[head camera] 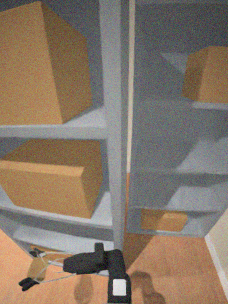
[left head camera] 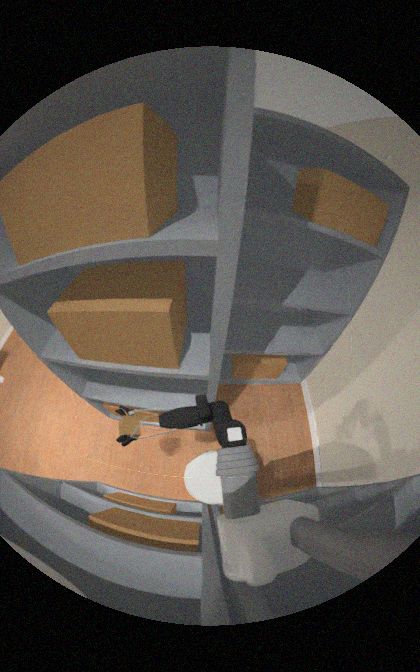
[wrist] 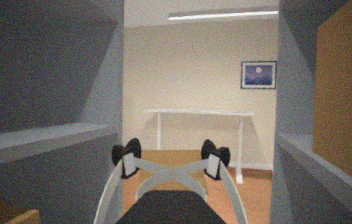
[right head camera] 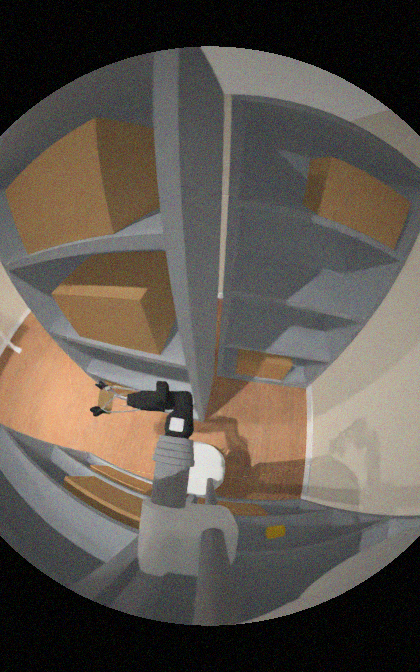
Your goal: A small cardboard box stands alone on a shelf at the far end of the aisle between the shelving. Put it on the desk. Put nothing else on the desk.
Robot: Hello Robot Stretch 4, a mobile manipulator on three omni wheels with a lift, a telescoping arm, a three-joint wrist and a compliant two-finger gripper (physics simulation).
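Frame: origin at the robot's base, x ahead, y left, z up, level; centimetres.
Seen in the pictures: gripper, between the fingertips: (head camera: 24, 267) (wrist: 171, 151).
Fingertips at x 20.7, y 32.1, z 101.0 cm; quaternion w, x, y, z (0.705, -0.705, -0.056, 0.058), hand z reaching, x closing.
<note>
A point is followed by its place in that frame.
The small cardboard box (head camera: 38, 269) @(x 20.9, y 27.2, z 100.6 cm) (left head camera: 130, 427) (right head camera: 105, 400) (wrist: 172, 186) @(x 21.9, y 25.6, z 99.4 cm) is held between the fingertips of my gripper (head camera: 32, 268) (left head camera: 123, 425) (right head camera: 99, 398) (wrist: 171, 151) @(x 20.7, y 32.1, z 101.0 cm), which is shut on it. In the head views the box is off the shelves and above the wood floor, at the lower left. In the wrist view the fingers and wrist cover part of it. The white desk (wrist: 200, 112) @(x 16.3, y 304.5, z 91.5 cm) stands beyond the end of the aisle against the far wall, some distance past the box. Its top shows no objects that I can make out.
Grey shelving flanks the aisle, with an upright (head camera: 114, 125) @(x 39.8, y 0.9, z 142.6 cm) (left head camera: 228, 200) close by and a shelf board (wrist: 60, 137) @(x -15.0, y 61.2, z 96.1 cm) at left in the wrist view. Large cardboard boxes (head camera: 30, 70) (right head camera: 65, 190) (wrist: 335, 95) stand on the shelves. A beige wall (left head camera: 380, 325) is at the right. A picture (wrist: 258, 75) @(x 105.8, y 373.8, z 150.0 cm) hangs above the desk.
</note>
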